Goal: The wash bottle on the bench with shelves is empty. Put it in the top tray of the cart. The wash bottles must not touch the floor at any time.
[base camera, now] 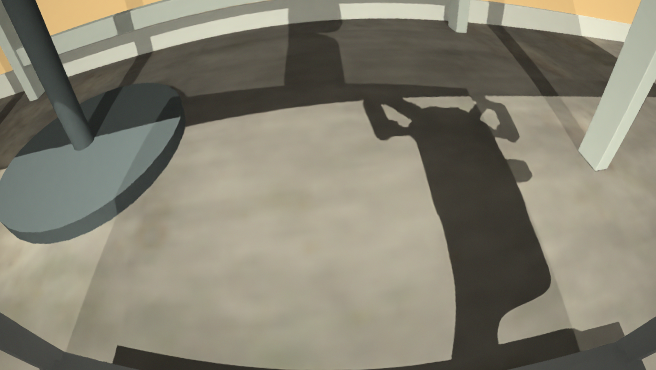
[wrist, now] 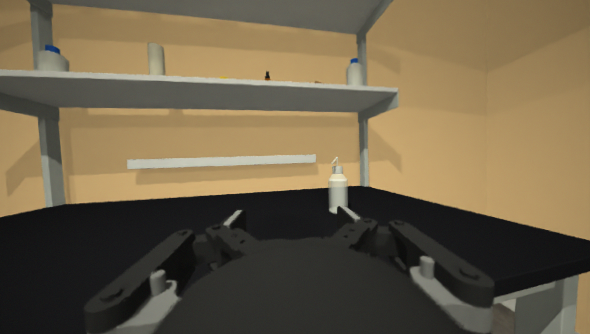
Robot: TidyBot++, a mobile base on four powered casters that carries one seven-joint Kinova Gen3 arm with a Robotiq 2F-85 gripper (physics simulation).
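Places are measured from the arm's base along level axes (x ahead, y left, z up), in metres.
Pixels of known places: gripper, fingertip midpoint: (wrist: 292, 218).
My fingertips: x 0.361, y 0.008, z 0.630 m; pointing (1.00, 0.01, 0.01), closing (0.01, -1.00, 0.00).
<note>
Behind a point stands the place of what it marks.
A white wash bottle (wrist: 338, 192) @[y -0.135, x 0.700, z 0.583 m] with a grey cap and a thin bent spout stands upright on the black bench top (wrist: 450, 235) @[y -0.321, x 0.534, z 0.517 m] in the wrist view, right of the middle, near the bench's far right part. My gripper (wrist: 292, 218) @[y 0.008, x 0.361, z 0.630 m] is open, with nothing between its fingers. The bottle is beyond the gripper, in line with the right fingertip, which overlaps its foot in the picture. The cart does not show in either view.
A shelf (wrist: 200, 92) above the bench holds white bottles with blue caps (wrist: 52, 60) @[y 0.887, x 0.857, z 1.089 m] (wrist: 354, 73) @[y -0.301, x 0.973, z 1.072 m], a pale cylinder (wrist: 156, 59) @[y 0.510, x 0.874, z 1.091 m] and small items. In the base view are a round grey stool base (base camera: 75, 185) at left and a white bench leg (base camera: 617, 90) @[y -0.474, x 0.506, z -0.244 m] at right.
</note>
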